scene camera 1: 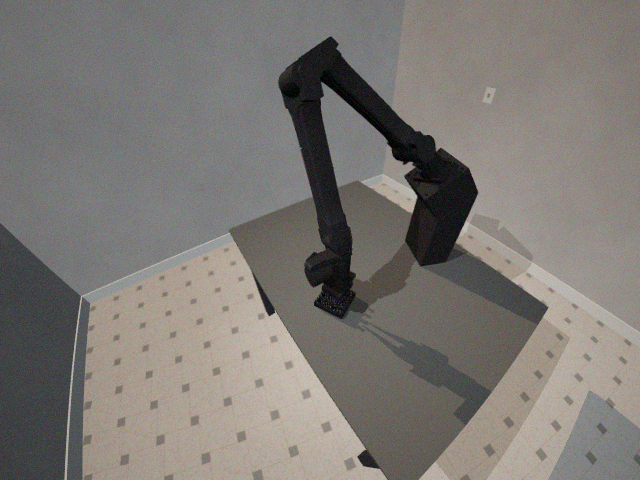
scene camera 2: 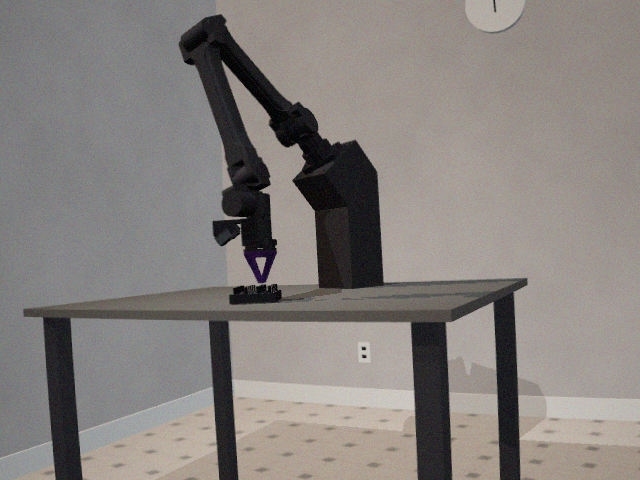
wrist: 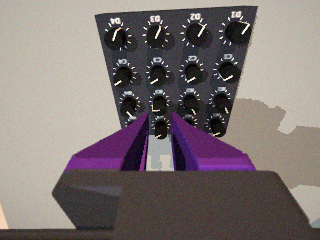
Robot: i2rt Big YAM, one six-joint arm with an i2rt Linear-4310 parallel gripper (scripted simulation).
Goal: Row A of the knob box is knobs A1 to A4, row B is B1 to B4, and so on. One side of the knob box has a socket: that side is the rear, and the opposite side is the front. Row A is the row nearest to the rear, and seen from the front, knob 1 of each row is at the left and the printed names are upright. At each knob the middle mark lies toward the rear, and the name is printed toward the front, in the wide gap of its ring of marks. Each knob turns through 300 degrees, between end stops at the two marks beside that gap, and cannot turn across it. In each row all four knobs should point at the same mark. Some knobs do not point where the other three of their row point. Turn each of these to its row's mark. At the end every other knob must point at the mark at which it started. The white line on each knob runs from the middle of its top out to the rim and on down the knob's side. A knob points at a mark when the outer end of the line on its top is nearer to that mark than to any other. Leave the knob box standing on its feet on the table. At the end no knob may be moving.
Labels:
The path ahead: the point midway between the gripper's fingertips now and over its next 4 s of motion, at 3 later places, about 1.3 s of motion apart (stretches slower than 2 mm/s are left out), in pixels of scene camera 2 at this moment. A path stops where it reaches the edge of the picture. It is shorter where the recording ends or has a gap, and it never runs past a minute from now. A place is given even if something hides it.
My gripper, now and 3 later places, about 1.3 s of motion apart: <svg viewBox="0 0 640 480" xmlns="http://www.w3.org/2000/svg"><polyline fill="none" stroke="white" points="262,282 262,287 260,263 261,273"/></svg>

